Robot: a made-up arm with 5 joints.
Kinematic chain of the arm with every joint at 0, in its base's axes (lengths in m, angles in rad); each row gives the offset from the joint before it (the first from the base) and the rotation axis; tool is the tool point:
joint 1: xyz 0 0 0.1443 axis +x
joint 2: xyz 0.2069 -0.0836 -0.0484 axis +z
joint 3: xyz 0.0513 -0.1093 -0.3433 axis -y
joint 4: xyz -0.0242 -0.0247 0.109 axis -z
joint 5: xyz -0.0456 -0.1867 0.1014 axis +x
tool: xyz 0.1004 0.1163 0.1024
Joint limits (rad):
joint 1: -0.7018..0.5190
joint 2: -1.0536..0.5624
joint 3: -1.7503..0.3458
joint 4: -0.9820..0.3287
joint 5: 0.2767..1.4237
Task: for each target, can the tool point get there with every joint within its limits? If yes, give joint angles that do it. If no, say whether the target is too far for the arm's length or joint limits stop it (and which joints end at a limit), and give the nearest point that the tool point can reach.
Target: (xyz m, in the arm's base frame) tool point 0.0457 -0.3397 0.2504
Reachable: yes | joints -0.3908 -0.5199 0.1435 0.1972 0.7658
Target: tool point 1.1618 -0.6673 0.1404
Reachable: no: too far | nearest point 0.7269 -0.5012 0.0381 | short by 0.477 m
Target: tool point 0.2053 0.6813 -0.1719
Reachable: no: joint limits stop it (at a limit: joint 1, joint 2, joint 3, joint 4, joint 5) | nearest point 0.5976 0.2611 -0.3316 | short by 0.597 m
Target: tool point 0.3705 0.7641 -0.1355
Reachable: no: joint limits stop it (at a limit: joint 1, joint 2, joint 3, joint 4, joint 5) | nearest point 0.5976 0.2611 -0.3316 | short by 0.586 m
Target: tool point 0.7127 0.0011 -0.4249
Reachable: yes | joints 0.3752 0.4341 -1.5344 -0.5294 1.2952
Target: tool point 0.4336 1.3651 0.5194
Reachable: no: too far | nearest point 0.6261 0.1941 -0.1781 | short by 1.377 m
